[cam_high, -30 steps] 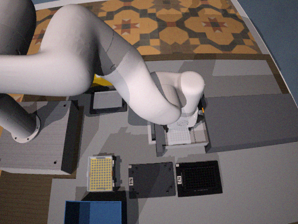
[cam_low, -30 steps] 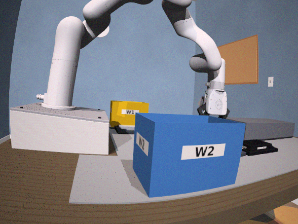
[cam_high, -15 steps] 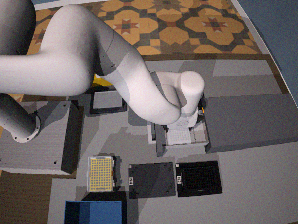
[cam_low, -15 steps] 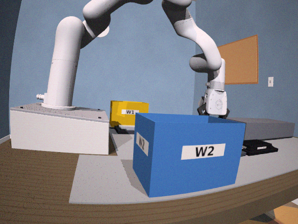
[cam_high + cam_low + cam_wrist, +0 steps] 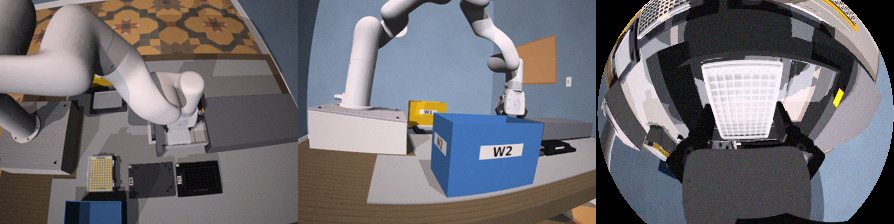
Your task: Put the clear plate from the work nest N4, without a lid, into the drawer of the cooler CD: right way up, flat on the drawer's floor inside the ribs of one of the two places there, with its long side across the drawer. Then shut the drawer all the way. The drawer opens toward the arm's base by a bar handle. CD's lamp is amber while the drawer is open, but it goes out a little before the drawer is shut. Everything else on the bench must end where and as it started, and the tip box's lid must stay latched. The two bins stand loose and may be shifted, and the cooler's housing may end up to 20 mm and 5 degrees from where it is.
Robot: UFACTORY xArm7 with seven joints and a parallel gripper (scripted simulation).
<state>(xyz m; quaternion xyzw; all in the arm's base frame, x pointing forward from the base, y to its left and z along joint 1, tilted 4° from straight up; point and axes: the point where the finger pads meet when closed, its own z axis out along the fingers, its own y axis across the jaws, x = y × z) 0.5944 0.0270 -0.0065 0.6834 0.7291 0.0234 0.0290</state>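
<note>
My gripper is now 40 mm short of the cooler drawer and 20 mm above it. Also, from my hand: yellow tip box: 190 mm to the left, 50 mm ahead, 10 mm above; then clear plate: 10 mm below; then grey cooler CD: 170 mm ahead, 20 mm below, 10 mm to the left.
</note>
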